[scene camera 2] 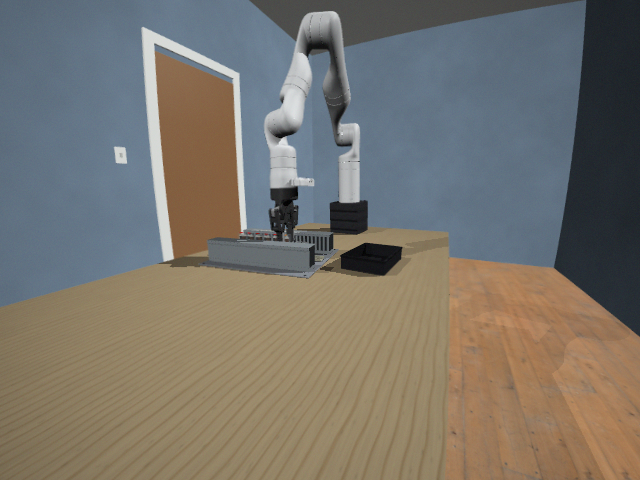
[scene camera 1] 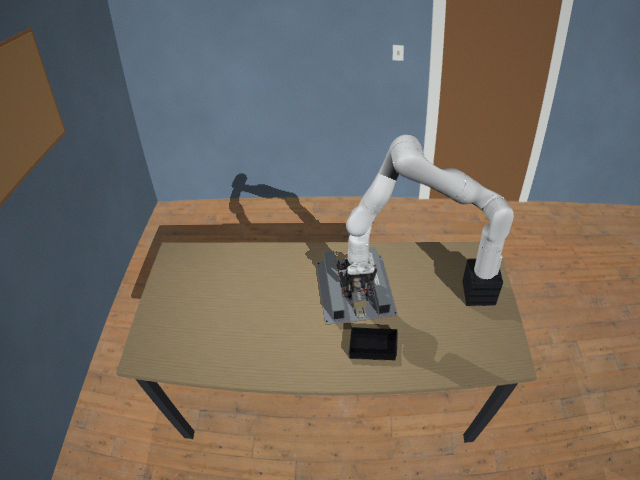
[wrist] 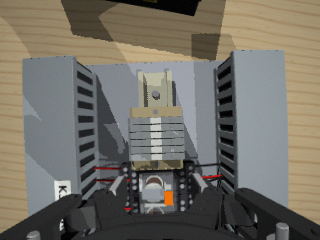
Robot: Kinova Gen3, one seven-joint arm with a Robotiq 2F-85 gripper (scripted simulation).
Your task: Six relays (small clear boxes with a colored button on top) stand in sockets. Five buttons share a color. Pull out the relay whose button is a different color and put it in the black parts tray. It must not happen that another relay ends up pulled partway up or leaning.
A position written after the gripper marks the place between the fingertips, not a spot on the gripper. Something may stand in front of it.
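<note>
The gripper (scene camera 2: 286,243) is visible along with a black parts tray (scene camera 2: 370,258). The tray can also be found at (scene camera 1: 367,343). A clear relay (wrist: 157,189) appears together with the gripper (wrist: 158,185).
</note>
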